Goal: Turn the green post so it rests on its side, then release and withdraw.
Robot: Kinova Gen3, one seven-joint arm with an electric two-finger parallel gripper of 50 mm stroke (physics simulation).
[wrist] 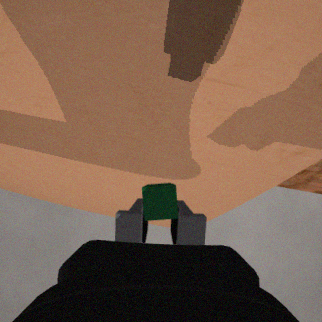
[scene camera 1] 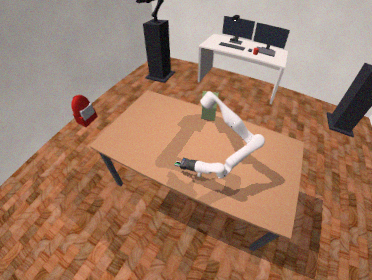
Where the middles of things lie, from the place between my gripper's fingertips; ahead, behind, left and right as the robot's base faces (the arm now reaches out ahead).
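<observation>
I find the green post [wrist: 159, 200] 1 cm below my hand and 2 cm to the left of it.
</observation>
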